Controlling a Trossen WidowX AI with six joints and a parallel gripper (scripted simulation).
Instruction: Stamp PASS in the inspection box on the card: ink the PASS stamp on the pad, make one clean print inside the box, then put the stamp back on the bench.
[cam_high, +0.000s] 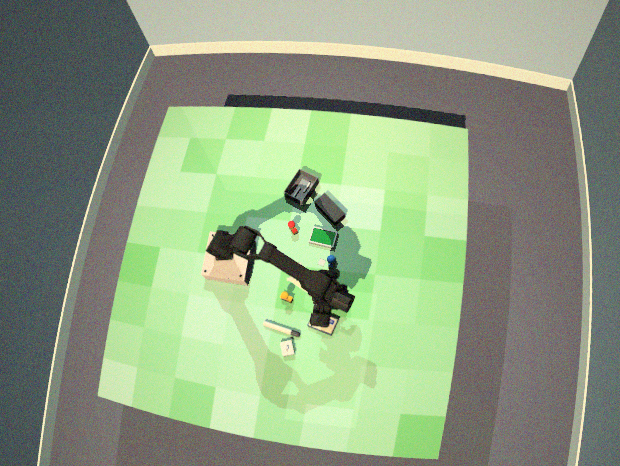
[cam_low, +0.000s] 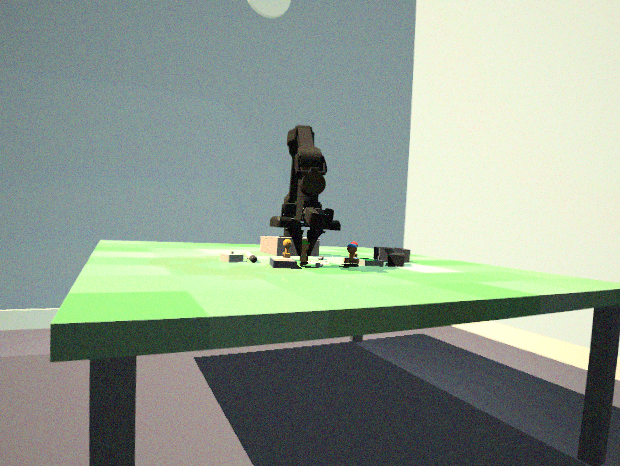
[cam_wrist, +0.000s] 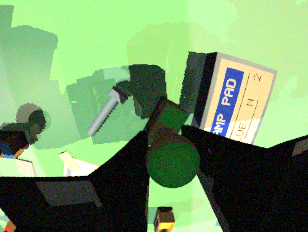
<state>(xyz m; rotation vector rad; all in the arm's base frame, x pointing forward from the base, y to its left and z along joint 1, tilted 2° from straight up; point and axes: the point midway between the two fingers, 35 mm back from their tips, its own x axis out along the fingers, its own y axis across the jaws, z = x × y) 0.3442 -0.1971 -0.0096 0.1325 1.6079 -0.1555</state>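
My gripper tip is now 25 cm to the right of the green ink pad and 2 cm above it. From my gripper tip the other things lie so: blue-and-white pad: 6 cm to the right, 1 cm below, 1 cm behind; then cream card: 10 cm to the left, 7 cm behind, 3 cm below; then green-knobbed stamp: right at my gripper tip.
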